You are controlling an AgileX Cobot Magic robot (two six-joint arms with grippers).
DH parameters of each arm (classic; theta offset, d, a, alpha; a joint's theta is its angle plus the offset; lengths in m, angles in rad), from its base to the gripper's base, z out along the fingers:
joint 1: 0 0.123 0 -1.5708
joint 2: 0.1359 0 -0.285 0
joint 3: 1.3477 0 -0.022 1.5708
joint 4: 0 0.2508 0 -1.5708
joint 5: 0 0 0.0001 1.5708
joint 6: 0 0.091 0 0
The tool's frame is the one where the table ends.
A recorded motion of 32 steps. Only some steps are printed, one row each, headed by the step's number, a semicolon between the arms.
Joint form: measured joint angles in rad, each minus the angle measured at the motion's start. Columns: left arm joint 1, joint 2, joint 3, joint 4, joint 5, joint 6; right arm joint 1, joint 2, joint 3, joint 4, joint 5, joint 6.
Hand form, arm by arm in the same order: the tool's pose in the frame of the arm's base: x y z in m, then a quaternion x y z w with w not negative. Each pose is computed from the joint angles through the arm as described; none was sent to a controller.
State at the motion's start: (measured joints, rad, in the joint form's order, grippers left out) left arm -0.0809 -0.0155 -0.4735 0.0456 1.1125 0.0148; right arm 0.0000 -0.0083 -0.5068 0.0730 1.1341 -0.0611
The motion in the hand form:
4: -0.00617 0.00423 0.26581 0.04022 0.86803 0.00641 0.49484; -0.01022 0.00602 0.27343 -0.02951 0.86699 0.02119 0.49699
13: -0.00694 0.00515 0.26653 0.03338 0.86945 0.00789 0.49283; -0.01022 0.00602 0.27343 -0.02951 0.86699 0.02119 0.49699
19: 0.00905 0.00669 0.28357 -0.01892 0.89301 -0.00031 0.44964; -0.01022 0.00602 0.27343 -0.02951 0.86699 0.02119 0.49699
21: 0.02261 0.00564 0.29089 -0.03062 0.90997 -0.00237 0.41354; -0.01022 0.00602 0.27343 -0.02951 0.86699 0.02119 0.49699
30: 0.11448 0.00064 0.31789 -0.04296 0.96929 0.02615 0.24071; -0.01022 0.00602 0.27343 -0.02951 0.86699 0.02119 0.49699
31: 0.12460 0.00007 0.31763 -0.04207 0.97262 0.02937 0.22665; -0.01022 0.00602 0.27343 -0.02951 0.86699 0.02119 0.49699
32: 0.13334 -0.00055 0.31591 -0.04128 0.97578 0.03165 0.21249; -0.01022 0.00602 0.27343 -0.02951 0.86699 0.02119 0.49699
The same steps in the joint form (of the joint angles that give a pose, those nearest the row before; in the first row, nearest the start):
4: 0.0001 0.0000 0.0000 0.0000 0.0000 0.0000; 0.0000 0.0000 0.0000 0.0000 0.0000 0.0000
13: 0.0000 0.0010 -0.0050 0.0102 0.0090 -0.0148; 0.0000 0.0000 0.0000 0.0000 0.0000 0.0000
19: 0.0000 0.1514 -0.0695 0.0441 0.0238 -0.1350; 0.0000 0.0000 0.0000 0.0000 0.0000 0.0000
21: -0.0001 0.2538 -0.1036 0.0442 0.0360 -0.1629; 0.0000 0.0000 0.0000 0.0000 0.0000 0.0000
30: -0.0001 0.7925 -0.3277 0.0710 0.0942 -0.1995; 0.0000 0.0000 0.0000 0.0000 0.0000 0.0000
31: 0.0000 0.8412 -0.3469 0.0739 0.0942 -0.1994; 0.0000 0.0000 0.0000 0.0000 0.0000 0.0000
32: 0.0000 0.8835 -0.3598 0.0749 0.0942 -0.1994; 0.0000 0.0000 0.0000 0.0000 0.0000 0.0000

